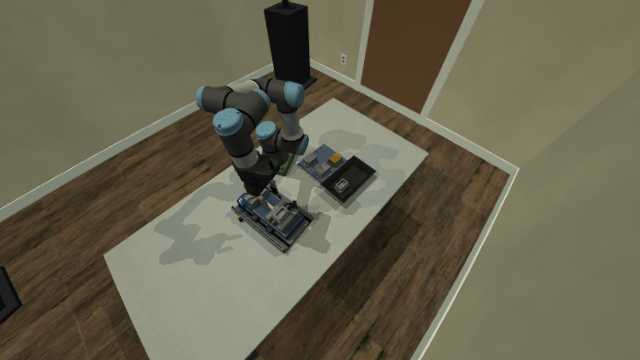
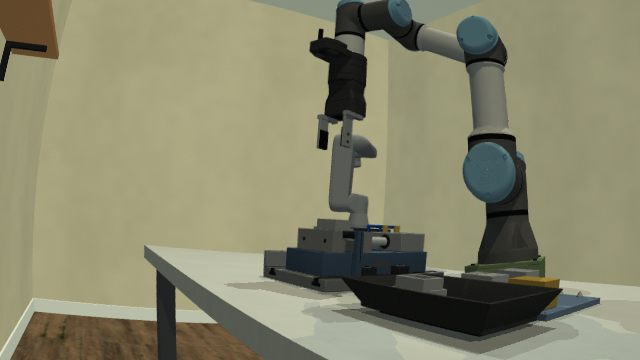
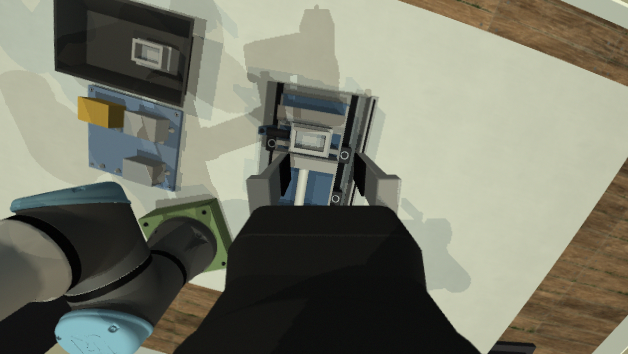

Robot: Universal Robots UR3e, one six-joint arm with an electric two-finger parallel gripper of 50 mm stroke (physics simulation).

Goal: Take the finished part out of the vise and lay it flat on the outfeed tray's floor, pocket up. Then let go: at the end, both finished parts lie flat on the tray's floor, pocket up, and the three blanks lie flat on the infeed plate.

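Frame: origin at the arm's base, x right, y ahead, z up, level; millimetres.
Seen in the pictures: gripper, fingertip midpoint: (image 1: 270,199) (image 2: 333,147) (image 3: 322,166); arm's base, origin of the base link: (image 1: 275,156) (image 2: 508,260) (image 3: 186,244).
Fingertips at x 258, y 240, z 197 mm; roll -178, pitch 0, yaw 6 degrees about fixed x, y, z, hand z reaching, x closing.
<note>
Offsets run from my fingertips to a thing's top centre. "spot": to the spot under its first point.
The finished part @(dy +4, dx -17, dz -129 mm) (image 1: 281,214) (image 3: 311,140), a light grey block with a rectangular pocket facing up, sits between the jaws of the vise @(dy -64, dx -20, dz -145 mm) (image 2: 320,240) (image 3: 312,114). My gripper (image 2: 334,146) (image 3: 322,166) is open and empty, high above the vise; its fingers point down. The other finished part @(dy +114, dx -300, dz -197 mm) (image 1: 341,185) (image 2: 419,281) (image 3: 150,53) lies pocket up in the black outfeed tray (image 2: 425,311) (image 3: 70,40). On the blue infeed plate @(dy -41, dx -382, dz -236 mm) (image 1: 325,152) (image 2: 575,304) (image 3: 105,145) lie a yellow blank @(dy +11, dx -418, dz -200 mm) (image 1: 335,159) (image 3: 97,111) and two grey blanks, one @(dy -6, dx -329, dz -200 mm) (image 3: 146,126) beside it and one @(dy -95, dx -346, dz -200 mm) (image 3: 145,170) nearer the green base.
A black arm-like fitting @(spot: dy +17, dx -76, dz -151 mm) (image 1: 293,205) (image 3: 272,131) stands at the vise's side, close to the finished part. Blue hoses (image 1: 242,201) are at the vise's rear end. The green robot base (image 2: 505,267) (image 3: 220,235) stands near the infeed plate. The tray and the plate stand side by side.
</note>
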